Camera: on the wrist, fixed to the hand. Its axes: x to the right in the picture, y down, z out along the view.
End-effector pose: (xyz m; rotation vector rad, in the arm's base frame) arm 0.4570 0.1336 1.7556 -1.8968 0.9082 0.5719
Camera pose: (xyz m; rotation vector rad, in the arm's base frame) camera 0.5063 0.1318 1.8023 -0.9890 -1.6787 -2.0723
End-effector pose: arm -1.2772 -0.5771 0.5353 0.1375 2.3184 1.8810
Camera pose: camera -1.2783 -0.6138 0.4781 -2.3944 0.2144 -0.4027
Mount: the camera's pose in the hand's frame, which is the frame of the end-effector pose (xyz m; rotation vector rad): -0.0016 -0.0635 -0.0241 -0.2605 -0.9478 2.8796
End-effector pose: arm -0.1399 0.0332 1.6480 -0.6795 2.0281 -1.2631
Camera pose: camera -0.1512 0.0227 1.7142 1.2086 0.5002 0.9576
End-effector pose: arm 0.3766 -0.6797 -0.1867 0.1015 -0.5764 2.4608
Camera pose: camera 0.4159 -0.6243 -0.1846 -0.1217 0.4511 -0.6155
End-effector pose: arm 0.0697 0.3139 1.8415 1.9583 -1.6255 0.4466
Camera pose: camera 0.1333 0.3371 1.8470 1.3681 2.2063 0.0270
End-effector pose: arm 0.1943 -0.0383 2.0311 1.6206 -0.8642 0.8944
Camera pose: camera 0.2462 -0.0023 2.0062 0.6024 2.1733 -0.6907
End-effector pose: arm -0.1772 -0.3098 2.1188 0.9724 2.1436 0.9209
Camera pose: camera -0.2186 -0.3504 2.0833 -2.6644 1.3266 -0.7947
